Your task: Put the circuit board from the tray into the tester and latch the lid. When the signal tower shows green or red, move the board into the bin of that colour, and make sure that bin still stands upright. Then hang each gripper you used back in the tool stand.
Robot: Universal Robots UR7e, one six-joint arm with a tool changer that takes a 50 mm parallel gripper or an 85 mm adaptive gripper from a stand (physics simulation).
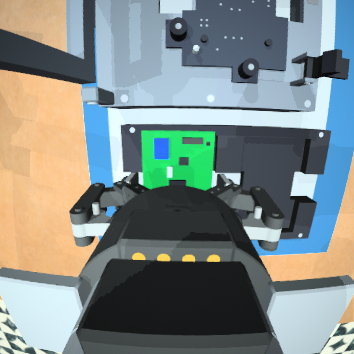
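Places are measured from the arm's base along level axes (x right, y down, z ahead), in centimetres.
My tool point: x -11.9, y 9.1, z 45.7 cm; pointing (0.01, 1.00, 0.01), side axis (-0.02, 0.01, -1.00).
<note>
For each thing: its top centre in the pictures, then the offset to it from my tool point. "spot": a spot on its surface instead.
- green circuit board at its top centre: (176, 186) dz +0.1, dx +0.2, dy +16.0 cm
- dark tray at a spot on its surface: (227, 132) spot: dz -4.9, dx +5.6, dy +17.0 cm
- grey tester at a spot on its surface: (165, 90) spot: dz +1.0, dx +9.0, dy +13.7 cm
- dark board seat at a spot on its surface: (235, 37) spot: dz -4.2, dx +12.9, dy +12.8 cm
- black latch at its top centre: (347, 61) dz -10.6, dx +10.9, dy +9.2 cm
- dark bar at a spot on its surface: (40, 55) spot: dz +6.1, dx +9.8, dy +5.8 cm
- small grey block at a spot on its surface: (97, 95) spot: dz +5.2, dx +8.4, dy +10.3 cm
The green circuit board (179, 150), with a blue part and small dark parts, lies in the left part of the dark tray (227, 132). Its lower end is hidden behind my gripper's body. My gripper (176, 181) is open, its fingers at the left and right sides of the board, with slight room at the edges. The fingertips are partly hidden. The grey tester (165, 90) is beyond the tray at the top, with a dark board seat (235, 37) that holds no board. A black latch (332, 65) is at its right side. Signal tower, bins and tool stand do not show.
A dark bar (40, 55) slants in from the left edge and meets an upright dark edge beside the tester. A small grey block (97, 95) sticks out at the tester's lower left corner. The tray has raised dark blocks (315, 157) on its right side.
</note>
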